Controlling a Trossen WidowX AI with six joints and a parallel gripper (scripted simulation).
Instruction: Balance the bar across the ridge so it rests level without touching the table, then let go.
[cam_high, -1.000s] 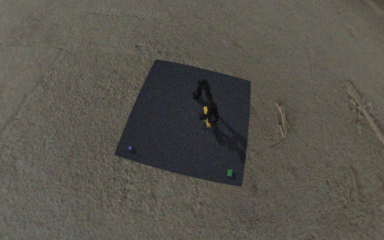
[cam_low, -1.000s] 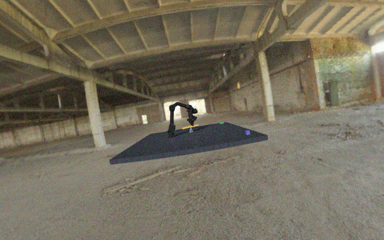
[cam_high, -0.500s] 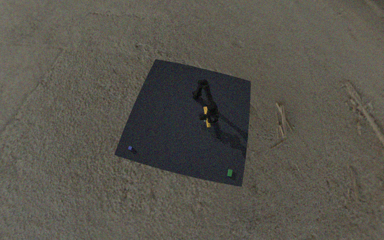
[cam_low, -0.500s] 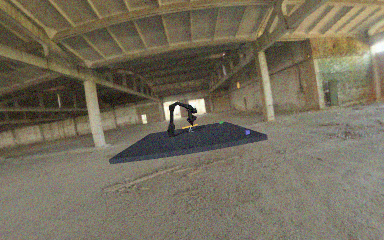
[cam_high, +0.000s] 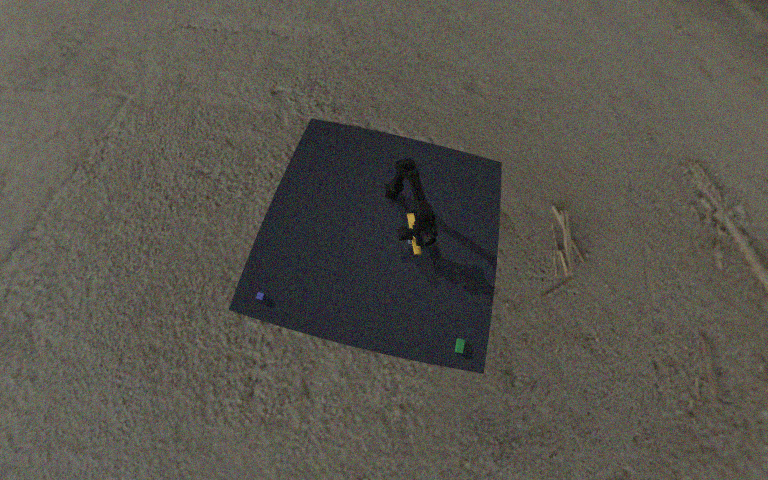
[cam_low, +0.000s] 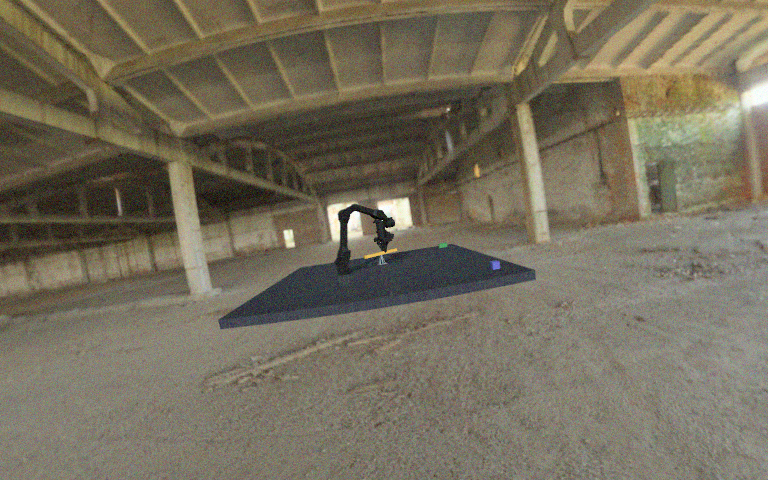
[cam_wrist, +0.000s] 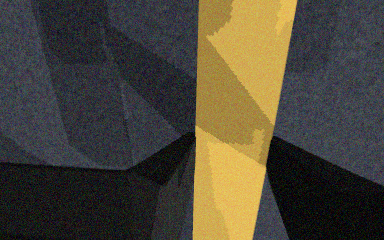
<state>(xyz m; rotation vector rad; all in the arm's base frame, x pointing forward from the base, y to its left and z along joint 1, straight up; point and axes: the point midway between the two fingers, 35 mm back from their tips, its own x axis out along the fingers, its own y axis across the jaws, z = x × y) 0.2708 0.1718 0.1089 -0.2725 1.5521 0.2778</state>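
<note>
My gripper tip is now 30 mm past the yellow bar and 10 mm to the left of it. The rest, counted from my gripper tip: small purple block: 470 mm ahead, 670 mm to the right, 60 mm below; then small green block: 470 mm ahead, 330 mm to the left, 60 mm below.
</note>
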